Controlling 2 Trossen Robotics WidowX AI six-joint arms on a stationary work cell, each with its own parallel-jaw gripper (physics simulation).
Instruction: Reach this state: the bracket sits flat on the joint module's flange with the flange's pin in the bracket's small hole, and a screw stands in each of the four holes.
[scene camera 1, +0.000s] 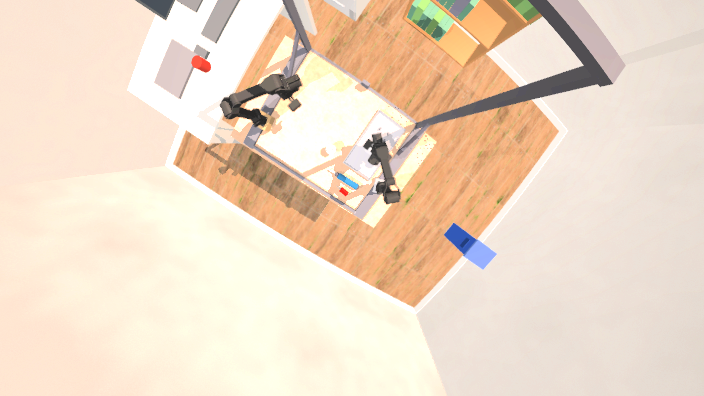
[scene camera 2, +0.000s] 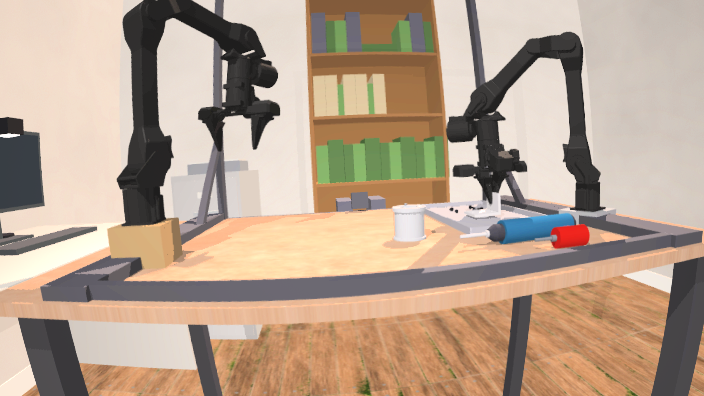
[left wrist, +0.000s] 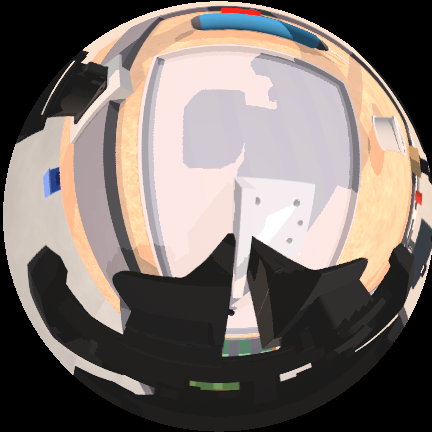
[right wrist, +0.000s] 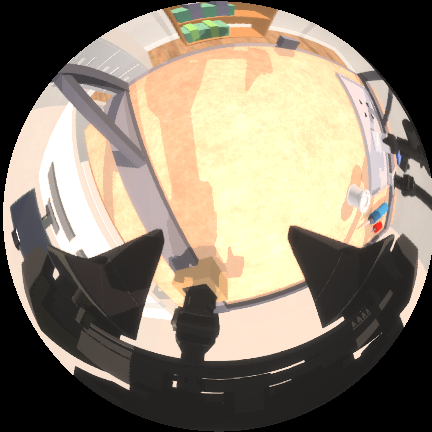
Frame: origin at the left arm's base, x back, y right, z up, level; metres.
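Where they show: left gripper, fingertip midpoint: (scene camera 2: 492, 203) (left wrist: 237, 238) (right wrist: 382, 140); right gripper, fingertip midpoint: (scene camera 1: 289, 97) (scene camera 2: 236, 150) (right wrist: 227, 234); left arm's base at its link origin: (scene camera 1: 381, 186) (scene camera 2: 587, 209) (left wrist: 89, 92) (right wrist: 394, 179); right arm's base at its link origin: (scene camera 1: 261, 120) (scene camera 2: 144, 222) (right wrist: 199, 293).
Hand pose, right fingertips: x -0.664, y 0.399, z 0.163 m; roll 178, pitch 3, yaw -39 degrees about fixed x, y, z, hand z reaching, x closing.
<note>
Things, the pixels of their centre, and the offset from my right fingertips.
- white L-shaped bracket at the middle of its body: (left wrist: 281, 231) (scene camera 2: 481, 205) (right wrist: 380, 141) dz -0.157, dx +0.535, dy -0.170 m
- white cylindrical joint module at the middle of its body: (scene camera 2: 409, 221) (right wrist: 358, 197) dz -0.158, dx +0.277, dy -0.234 m
- shallow tray at the middle of its body: (left wrist: 265, 245) (scene camera 2: 478, 213) (right wrist: 374, 133) (scene camera 1: 374, 146) dz -0.182, dx +0.547, dy -0.146 m
- blue screwdriver-like tool at the middle of its body: (scene camera 2: 521, 230) (right wrist: 375, 214) (scene camera 1: 343, 178) dz -0.170, dx +0.400, dy -0.406 m
- red-handled tool at the middle of its body: (scene camera 2: 560, 237) (scene camera 1: 341, 189) dz -0.173, dx +0.406, dy -0.487 m
- wooden block at the middle of its body: (scene camera 2: 146, 242) (right wrist: 201, 282) (scene camera 1: 263, 120) dz -0.155, dx -0.198, dy -0.150 m
The white L-shaped bracket (scene camera 2: 495, 205) (left wrist: 277, 192) has a holed plate lying level and an upright wall. My left gripper (scene camera 2: 489, 199) (left wrist: 237, 238) is shut on that upright wall, low over the tray; whether the plate touches the tray is unclear. Small black screws (scene camera 2: 451, 209) (left wrist: 231, 312) (right wrist: 366, 115) lie on the tray, partly hidden by the left fingers in the left wrist view. The white cylindrical joint module (scene camera 2: 409, 225) (left wrist: 387, 134) (right wrist: 356, 197) stands upright on the table; its pin shows faintly. My right gripper (scene camera 2: 237, 149) (right wrist: 227, 234) is open and empty, high above the table.
The shallow tray (left wrist: 145, 150) has raised rims. A blue screwdriver-like tool (scene camera 1: 347, 180) (scene camera 2: 535, 228) and a red-handled tool (scene camera 1: 343, 191) (scene camera 2: 571, 236) lie near the table's front right in scene camera 2. Dark frame rails (scene camera 2: 300, 291) border the table. A wooden block (scene camera 2: 142, 242) carries the right arm.
</note>
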